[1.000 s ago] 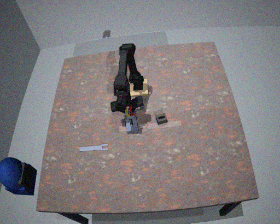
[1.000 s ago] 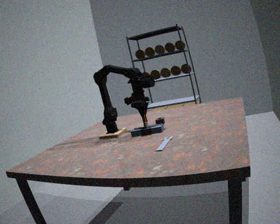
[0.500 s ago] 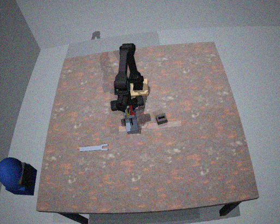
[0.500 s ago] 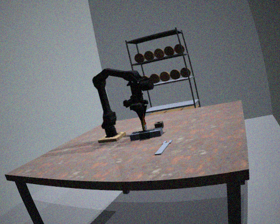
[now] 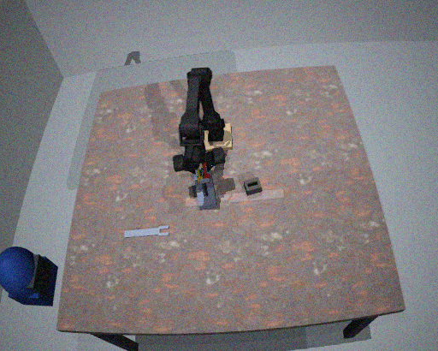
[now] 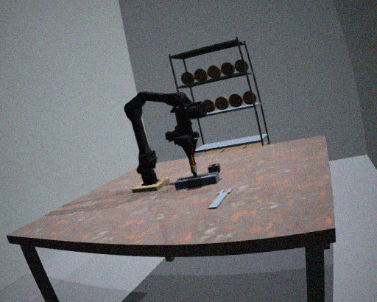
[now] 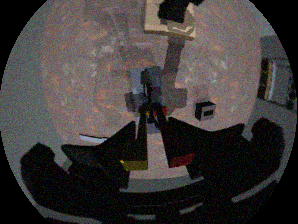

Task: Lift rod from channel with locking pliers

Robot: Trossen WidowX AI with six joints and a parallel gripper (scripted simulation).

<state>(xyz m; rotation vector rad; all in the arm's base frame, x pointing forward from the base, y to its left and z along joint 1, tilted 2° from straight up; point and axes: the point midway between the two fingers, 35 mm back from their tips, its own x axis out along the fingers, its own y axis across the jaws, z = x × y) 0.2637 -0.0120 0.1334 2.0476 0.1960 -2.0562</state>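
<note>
Right now the grey channel block is 100 mm below my gripper tip. The rest, counted from my gripper tip: flat grey forked bar 210 mm ahead, 190 mm to the right, 120 mm below; then small dark holster 10 mm behind, 190 mm to the left, 110 mm below.
</note>
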